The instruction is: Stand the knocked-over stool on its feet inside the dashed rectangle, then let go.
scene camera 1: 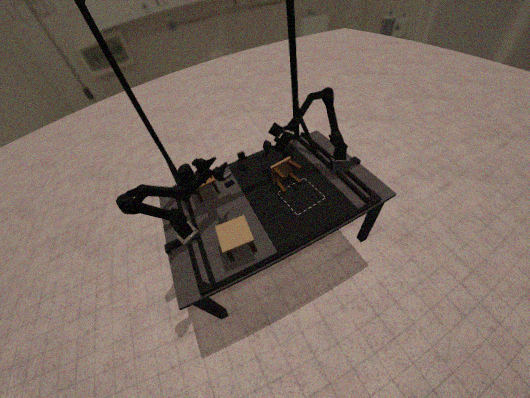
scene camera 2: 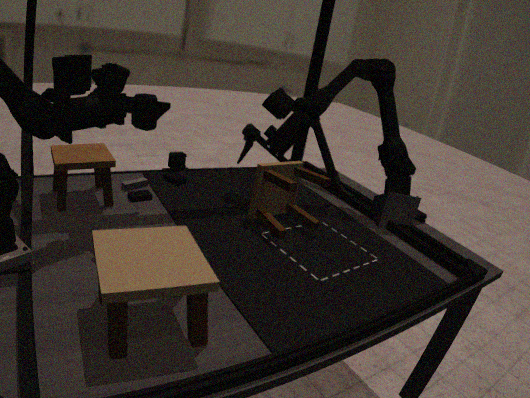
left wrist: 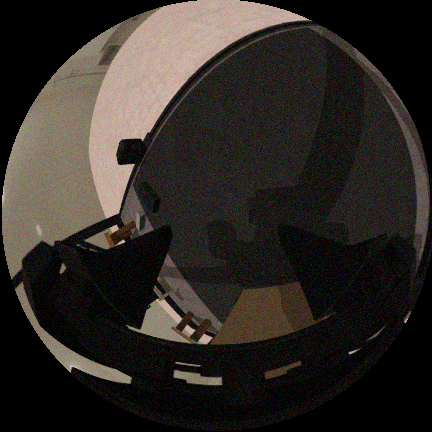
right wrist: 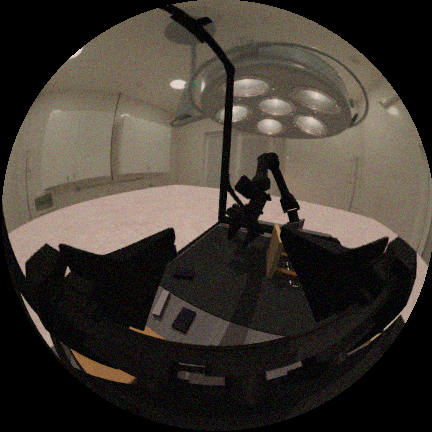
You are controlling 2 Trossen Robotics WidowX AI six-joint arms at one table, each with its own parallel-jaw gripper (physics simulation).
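Places are measured from the left arm's base along level axes (x ahead, y down, z left), in millimetres.
Pixels of known places: left gripper, between the fingertips: (scene camera 1: 272,160) (scene camera 2: 250,174) (left wrist: 225,229) (right wrist: 235,242); right gripper, between the fingertips: (scene camera 1: 221,159) (right wrist: 228,232); left arm's base, origin of its link: (scene camera 1: 340,159) (scene camera 2: 397,196) (right wrist: 294,221); right arm's base, origin of its link: (scene camera 1: 185,232) (left wrist: 154,292).
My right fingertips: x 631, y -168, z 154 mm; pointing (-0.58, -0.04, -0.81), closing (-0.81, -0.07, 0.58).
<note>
For each thing: its middle in the pictures, then the offset to it from my right fingertips. "pt": a spot on its surface instead.
- knocked-over stool, middle of its body: (left wrist: 279,341) (scene camera 2: 289,197) (right wrist: 286,251) (scene camera 1: 286,175) dz -48, dx -318, dy +179 mm
- dashed rectangle, a spot on its surface: (scene camera 2: 321,280) (scene camera 1: 298,214) pt dz +174, dx -375, dy +245 mm
- light-topped stool, middle of its body: (scene camera 2: 149,289) (scene camera 1: 236,239) (left wrist: 197,332) dz +343, dx -91, dy +190 mm
- dark block, middle of its body: (scene camera 2: 139,195) (right wrist: 183,319) dz -67, dx +36, dy +242 mm
- grey block, middle of its body: (scene camera 2: 134,184) (right wrist: 161,303) (left wrist: 140,220) dz -128, dx +67, dy +240 mm
- black device, a spot on its surface: (left wrist: 130,151) (scene camera 2: 183,160) pt dz -297, dx -30, dy +213 mm
The knocked-over stool (scene camera 1: 281,171) (scene camera 2: 274,201) (left wrist: 257,312) (right wrist: 273,252) lies on its side on the dark mat, its seat upright and its legs pointing toward the right. In scene camera 2 its lower legs reach the back left side of the dashed rectangle (scene camera 1: 298,214) (scene camera 2: 321,280). My left gripper (scene camera 2: 262,159) (left wrist: 225,229) (right wrist: 235,242) is open and empty, behind the stool's seat; in the left wrist view the seat shows low between and beyond the fingers. My right gripper is open and empty, raised over the left part of the table.
A light-topped stool (scene camera 1: 235,233) (scene camera 2: 155,257) stands upright at the front left. Another stool (scene camera 2: 82,155) stands at the back left, below the right arm. A dark block (scene camera 2: 140,195) (right wrist: 184,320) and a grey block (scene camera 2: 135,183) (right wrist: 161,302) lie nearby. A black device (scene camera 2: 177,160) (left wrist: 130,151) stands at the back edge.
</note>
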